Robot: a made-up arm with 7 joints.
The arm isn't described. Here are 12 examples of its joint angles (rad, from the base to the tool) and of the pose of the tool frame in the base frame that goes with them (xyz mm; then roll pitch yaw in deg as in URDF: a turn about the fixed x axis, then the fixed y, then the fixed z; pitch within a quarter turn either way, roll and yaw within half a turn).
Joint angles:
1: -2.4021 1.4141 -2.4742 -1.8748 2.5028 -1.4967 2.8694
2: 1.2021 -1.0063 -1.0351 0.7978 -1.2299 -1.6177 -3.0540
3: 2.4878 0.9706 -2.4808 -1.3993 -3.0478 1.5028 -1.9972
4: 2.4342 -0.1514 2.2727 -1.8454 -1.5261 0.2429 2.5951
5: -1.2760 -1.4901 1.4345 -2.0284 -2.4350 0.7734 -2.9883
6: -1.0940 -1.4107 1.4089 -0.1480 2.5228 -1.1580 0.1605
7: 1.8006 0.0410 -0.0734 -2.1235 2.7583 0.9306 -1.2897
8: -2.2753 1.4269 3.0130 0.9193 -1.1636 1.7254 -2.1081
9: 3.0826 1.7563 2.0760 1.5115 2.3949 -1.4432 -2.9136
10: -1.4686 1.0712 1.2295 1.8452 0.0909 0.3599 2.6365
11: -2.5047 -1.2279 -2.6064 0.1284 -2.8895 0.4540 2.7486
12: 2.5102 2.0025 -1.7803 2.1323 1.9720 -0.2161 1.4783
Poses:
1: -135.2 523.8 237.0 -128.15 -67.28 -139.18
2: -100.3 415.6 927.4 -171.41 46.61 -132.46
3: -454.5 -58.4 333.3 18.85 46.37 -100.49
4: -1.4 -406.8 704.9 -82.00 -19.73 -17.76
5: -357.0 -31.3 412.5 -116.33 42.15 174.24
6: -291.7 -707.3 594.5 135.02 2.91 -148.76
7: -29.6 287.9 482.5 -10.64 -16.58 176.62
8: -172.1 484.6 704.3 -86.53 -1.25 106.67
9: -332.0 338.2 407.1 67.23 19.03 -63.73
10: 447.2 209.9 380.1 -54.16 -32.54 35.22
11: 663.4 -457.5 678.5 140.55 48.33 -67.30
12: 75.2 -389.3 420.1 124.81 -2.17 -117.15
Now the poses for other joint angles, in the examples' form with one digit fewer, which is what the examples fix.
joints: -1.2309 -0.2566 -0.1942 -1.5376 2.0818 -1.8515 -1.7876
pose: -183 -354 781 167.9 -60.8 -6.0
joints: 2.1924 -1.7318 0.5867 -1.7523 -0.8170 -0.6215 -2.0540
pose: 234 66 -44 0.9 -41.9 -122.7
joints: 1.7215 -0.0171 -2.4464 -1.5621 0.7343 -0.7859 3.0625
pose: -375 -224 709 50.1 36.6 72.0
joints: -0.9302 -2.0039 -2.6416 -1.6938 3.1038 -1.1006 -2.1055
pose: -193 -597 498 94.8 5.5 161.1
